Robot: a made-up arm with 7 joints. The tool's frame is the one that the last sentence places.
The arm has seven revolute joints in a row. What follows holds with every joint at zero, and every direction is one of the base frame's.
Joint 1 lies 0.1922 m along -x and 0.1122 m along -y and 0.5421 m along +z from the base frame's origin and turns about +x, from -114.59 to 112.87 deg.
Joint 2 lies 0.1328 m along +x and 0.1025 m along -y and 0.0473 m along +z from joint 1 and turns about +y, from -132.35 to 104.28 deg.
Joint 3 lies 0.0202 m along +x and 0.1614 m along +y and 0.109 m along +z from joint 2 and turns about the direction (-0.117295, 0.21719, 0.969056), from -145.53 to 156.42 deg.
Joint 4 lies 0.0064 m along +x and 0.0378 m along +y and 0.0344 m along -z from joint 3 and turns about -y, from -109.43 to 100.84 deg.
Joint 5 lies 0.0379 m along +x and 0.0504 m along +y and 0.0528 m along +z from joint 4 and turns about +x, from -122.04 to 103.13 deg.
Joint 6 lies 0.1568 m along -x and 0.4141 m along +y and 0.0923 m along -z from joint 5 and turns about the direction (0.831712, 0.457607, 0.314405), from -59.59 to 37.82 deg.
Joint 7 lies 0.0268 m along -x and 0.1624 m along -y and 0.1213 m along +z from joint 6 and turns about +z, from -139.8 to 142.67 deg.
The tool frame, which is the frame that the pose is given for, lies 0.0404 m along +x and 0.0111 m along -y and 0.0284 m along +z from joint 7; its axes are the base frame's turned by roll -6.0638, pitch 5.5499 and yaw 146.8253 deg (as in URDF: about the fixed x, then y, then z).
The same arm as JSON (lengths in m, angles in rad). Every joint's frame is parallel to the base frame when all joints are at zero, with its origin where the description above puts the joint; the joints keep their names.
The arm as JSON. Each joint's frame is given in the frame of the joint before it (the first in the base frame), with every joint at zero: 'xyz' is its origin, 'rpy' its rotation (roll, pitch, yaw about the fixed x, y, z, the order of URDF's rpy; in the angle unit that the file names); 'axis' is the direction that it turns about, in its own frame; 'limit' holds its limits. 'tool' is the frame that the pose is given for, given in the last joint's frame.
{"units": {"length": "m", "angle": "rad"}, "joints": [{"name": "joint 1", "type": "revolute", "origin": {"xyz": [-0.1922, -0.1122, 0.5421], "rpy": [0.0, 0.0, 0.0]}, "axis": [1.0, 0.0, 0.0], "limit": {"lower": -2.0, "upper": 1.97}}, {"name": "joint 2", "type": "revolute", "origin": {"xyz": [0.1328, -0.1025, 0.0473], "rpy": [0.0, 0.0, 0.0]}, "axis": [0.0, 1.0, 0.0], "limit": {"lower": -2.3099, "upper": 1.82}}, {"name": "joint 3", "type": "revolute", "origin": {"xyz": [0.0202, 0.1614, 0.109], "rpy": [0.0, 0.0, 0.0]}, "axis": [-0.117295, 0.21719, 0.969056], "limit": {"lower": -2.54, "upper": 2.73}}, {"name": "joint 4", "type": "revolute", "origin": {"xyz": [0.0064, 0.0378, -0.0344], "rpy": [0.0, 0.0, 0.0]}, "axis": [0.0, -1.0, 0.0], "limit": {"lower": -1.9099, "upper": 1.76}}, {"name": "joint 5", "type": "revolute", "origin": {"xyz": [0.0379, 0.0504, 0.0528], "rpy": [0.0, 0.0, 0.0]}, "axis": [1.0, 0.0, 0.0], "limit": {"lower": -2.13, "upper": 1.8}}, {"name": "joint 6", "type": "revolute", "origin": {"xyz": [-0.1568, 0.4141, -0.0923], "rpy": [0.0, 0.0, 0.0]}, "axis": [0.831712, 0.457607, 0.314405], "limit": {"lower": -1.04, "upper": 0.6601}}, {"name": "joint 7", "type": "revolute", "origin": {"xyz": [-0.0268, -0.1624, 0.1213], "rpy": [0.0, 0.0, 0.0]}, "axis": [0.0, 0.0, 1.0], "limit": {"lower": -2.44, "upper": 2.4901}}], "tool": {"origin": {"xyz": [0.0404, -0.0111, 0.0284], "rpy": [-0.1058, 0.0969, 2.5626]}}}
